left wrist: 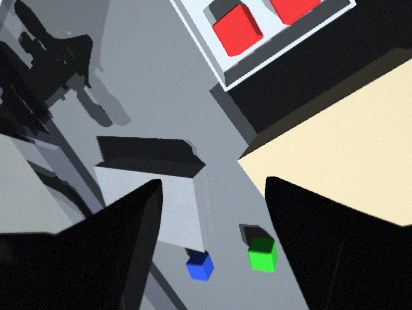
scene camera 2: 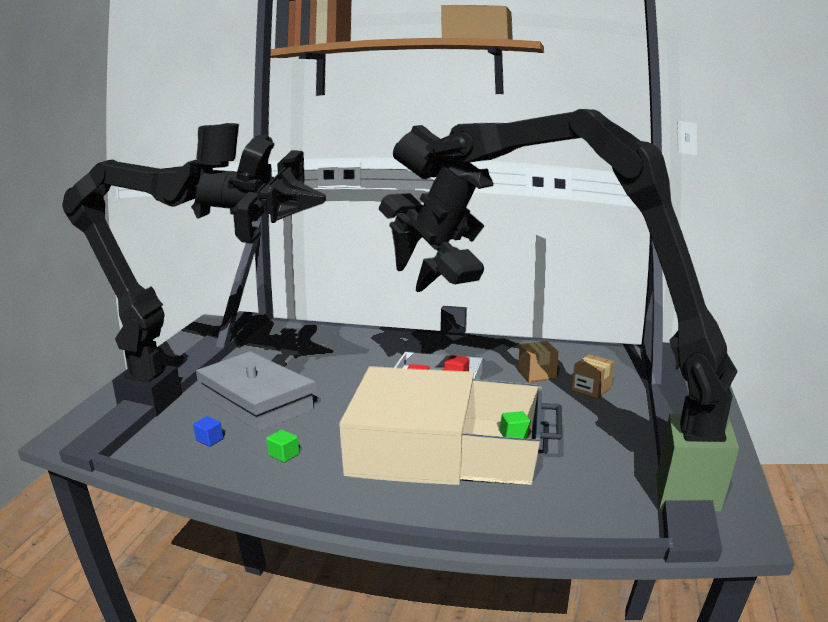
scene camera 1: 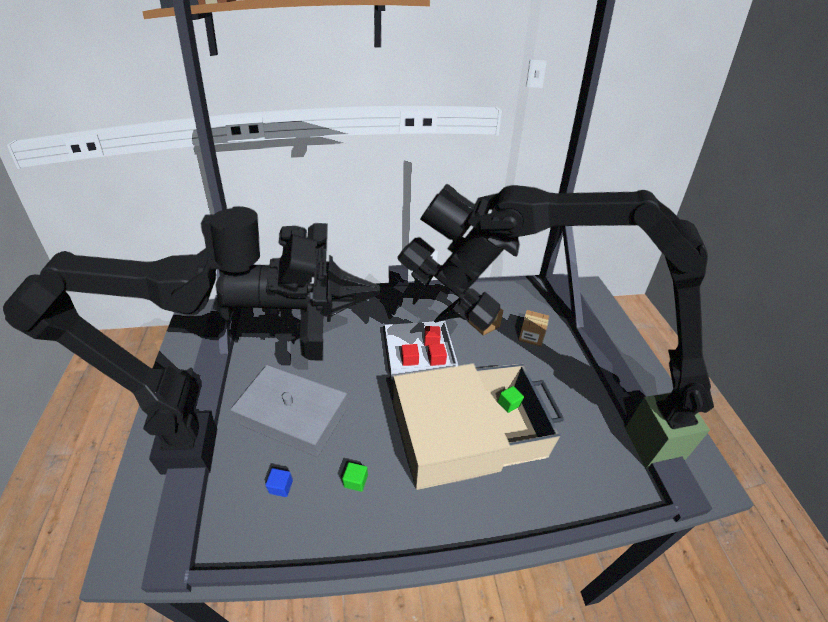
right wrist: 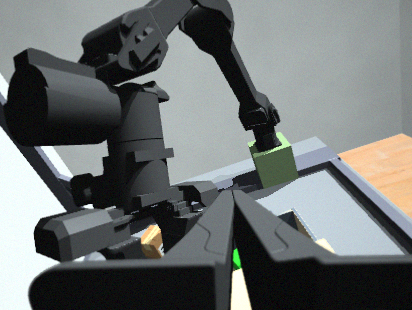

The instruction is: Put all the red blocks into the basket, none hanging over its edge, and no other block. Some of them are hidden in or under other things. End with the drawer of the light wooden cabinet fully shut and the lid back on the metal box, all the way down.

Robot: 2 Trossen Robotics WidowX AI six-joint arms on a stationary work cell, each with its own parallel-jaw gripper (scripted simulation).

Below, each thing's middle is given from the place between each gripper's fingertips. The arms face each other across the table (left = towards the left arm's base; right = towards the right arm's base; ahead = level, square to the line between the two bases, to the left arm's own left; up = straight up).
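Counted from my left hand: drawer (scene camera 2: 495, 458), 22 cm below, 9 cm ahead, 15 cm to the left; light wooden cabinet (scene camera 2: 406, 425), 21 cm below, 10 cm ahead, 7 cm to the left; white basket (scene camera 1: 396, 335), 24 cm below, 12 cm behind, 1 cm to the right; grey lid (scene camera 1: 304, 415), 20 cm below, 7 cm ahead, 27 cm to the right.
Counted from my right hand: white basket, 360 mm below, 110 mm to the left, 240 mm behind; grey lid, 320 mm below, 60 mm behind, 150 mm to the right; light wooden cabinet, 330 mm below, 20 mm behind, 200 mm to the left; drawer, 340 mm below, 40 mm behind, 280 mm to the left.
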